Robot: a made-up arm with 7 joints.
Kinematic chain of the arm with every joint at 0, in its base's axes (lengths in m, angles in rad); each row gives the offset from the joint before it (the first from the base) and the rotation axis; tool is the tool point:
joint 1: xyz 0 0.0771 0 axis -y
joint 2: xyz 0 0.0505 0 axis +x
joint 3: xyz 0 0 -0.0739 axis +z
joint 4: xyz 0 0 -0.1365 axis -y
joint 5: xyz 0 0 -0.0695 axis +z
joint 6: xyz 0 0 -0.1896 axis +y
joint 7: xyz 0 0 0 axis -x
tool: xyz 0 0 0
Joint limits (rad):
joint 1: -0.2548..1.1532
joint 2: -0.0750..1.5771
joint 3: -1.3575..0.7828
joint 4: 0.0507..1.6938
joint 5: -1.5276..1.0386
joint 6: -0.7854..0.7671
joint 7: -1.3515..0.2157
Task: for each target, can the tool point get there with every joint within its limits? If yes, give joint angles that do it. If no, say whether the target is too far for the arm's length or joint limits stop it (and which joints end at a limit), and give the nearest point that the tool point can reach.
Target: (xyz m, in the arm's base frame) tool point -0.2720 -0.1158 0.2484
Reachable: no: joint limits stop it (at a limit: joint 1, joint 2, joint 3, joint 4) | nearest point -0.0929 0.3051 0.2406 | short by 0.457 m
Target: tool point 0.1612 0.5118 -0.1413
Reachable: yes | joints -0.0263 1.1236 0.2529 0.7171 -0.5117 -0.5634 -0.5417
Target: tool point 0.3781 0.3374 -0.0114
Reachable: yes | joints 1.0429 0.6806 -0.2499 0.8031 -0.0850 0.6298 -1.0160
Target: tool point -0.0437 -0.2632 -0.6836
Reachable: no: too far | nearest point -0.0264 -0.0467 -0.4127 | short by 0.347 m
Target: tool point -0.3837 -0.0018 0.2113
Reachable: no: joint limits stop it (at a limit: joint 1, joint 2, joint 3, joint 4) | nearest point -0.0929 0.3051 0.2406 | short by 0.424 m
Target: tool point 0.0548 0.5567 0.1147
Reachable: yes | joints 1.0399 1.4074 0.5662 0.6175 -0.0624 -0.4897 -0.5200
